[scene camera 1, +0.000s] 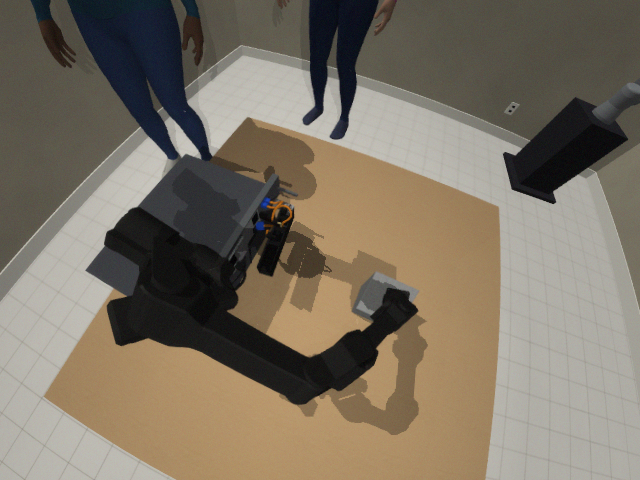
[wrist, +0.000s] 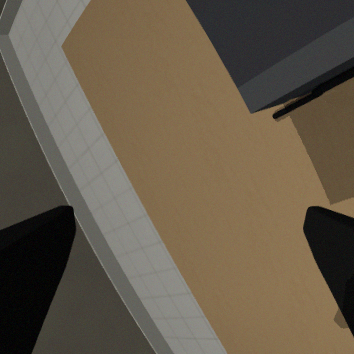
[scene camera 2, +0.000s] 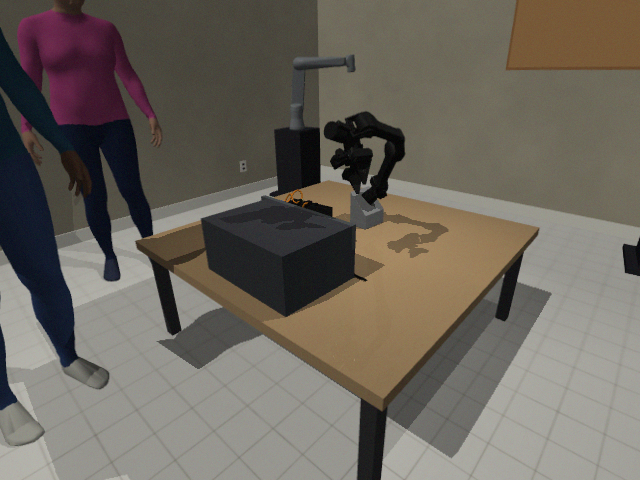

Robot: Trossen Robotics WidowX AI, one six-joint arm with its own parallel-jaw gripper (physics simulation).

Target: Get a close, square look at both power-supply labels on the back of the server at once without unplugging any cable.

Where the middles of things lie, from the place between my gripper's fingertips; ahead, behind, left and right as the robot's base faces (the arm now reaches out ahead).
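Labels:
What I find here is the black cable rack point(scene camera 1: 269, 258), which is 0.1 m behind my hand and 0.3 m to the right of it, and which is also 0.15 m below it.

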